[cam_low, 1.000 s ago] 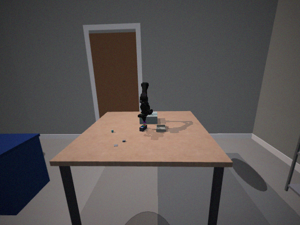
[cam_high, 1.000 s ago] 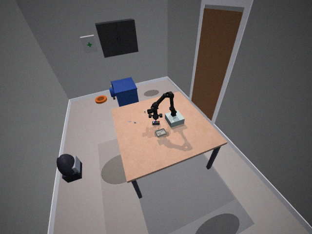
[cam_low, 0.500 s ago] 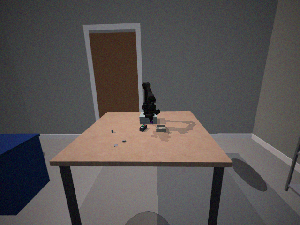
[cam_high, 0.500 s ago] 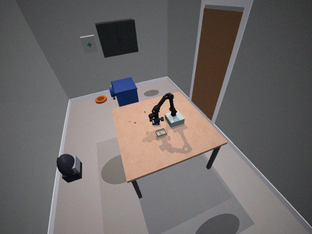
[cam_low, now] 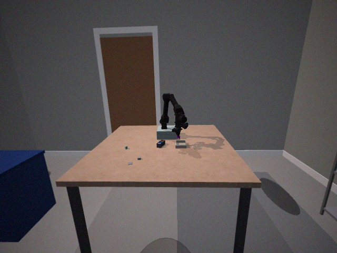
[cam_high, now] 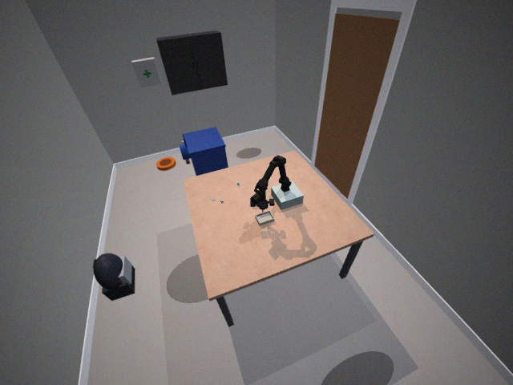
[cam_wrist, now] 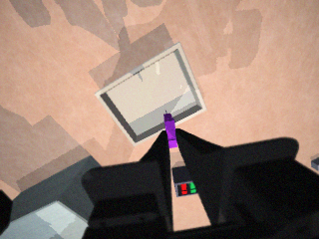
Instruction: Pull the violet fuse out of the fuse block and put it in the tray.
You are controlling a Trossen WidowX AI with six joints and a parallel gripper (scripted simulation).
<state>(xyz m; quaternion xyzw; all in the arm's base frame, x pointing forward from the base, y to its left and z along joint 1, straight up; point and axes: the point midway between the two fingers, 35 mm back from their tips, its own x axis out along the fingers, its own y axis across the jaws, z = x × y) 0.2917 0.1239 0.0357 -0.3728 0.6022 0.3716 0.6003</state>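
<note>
Right now my gripper tip is 2 cm to the right of the grey tray and 9 cm above it. Also, from my gripper tip: green fuse: 4 cm behind, 16 cm to the right, 7 cm below; then red fuse: 6 cm behind, 15 cm to the right, 7 cm below; then violet fuse: 1 cm below.
</note>
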